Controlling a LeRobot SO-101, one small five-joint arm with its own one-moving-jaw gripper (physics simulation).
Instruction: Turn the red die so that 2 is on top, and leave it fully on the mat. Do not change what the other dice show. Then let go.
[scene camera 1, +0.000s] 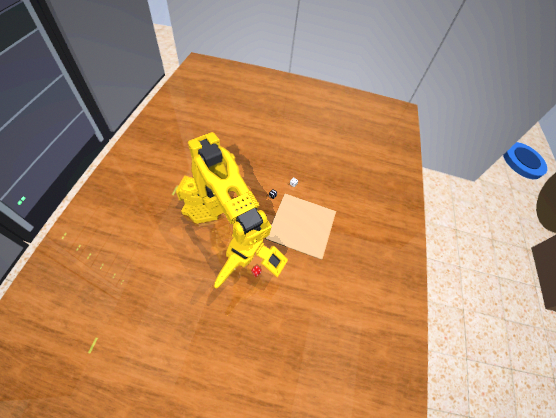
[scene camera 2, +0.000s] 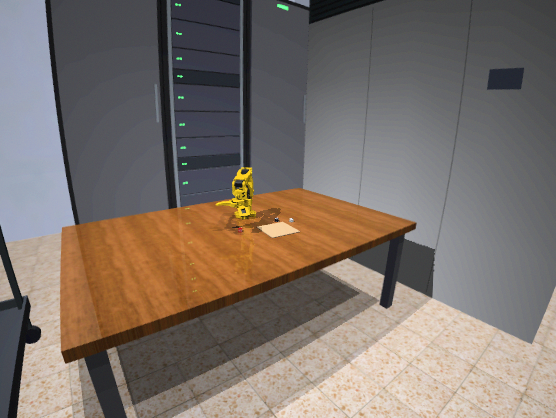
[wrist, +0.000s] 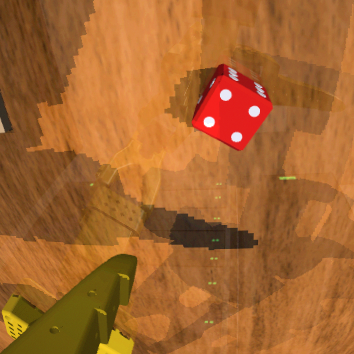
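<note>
The red die lies on the wood outside the beige mat, past its near left corner. In the wrist view its largest visible face shows 4, and a foreshortened side shows 6. The left side is too narrow to read surely. My gripper is fully open and empty, above the table beside the die. In the wrist view one notched jaw shows at the lower left, apart from the die; the moving jaw is out of the picture.
A black die lies near the mat's back left corner, close to the arm. A white die lies behind the mat. Their top faces are too small to read. The arm's shadow falls around the red die.
</note>
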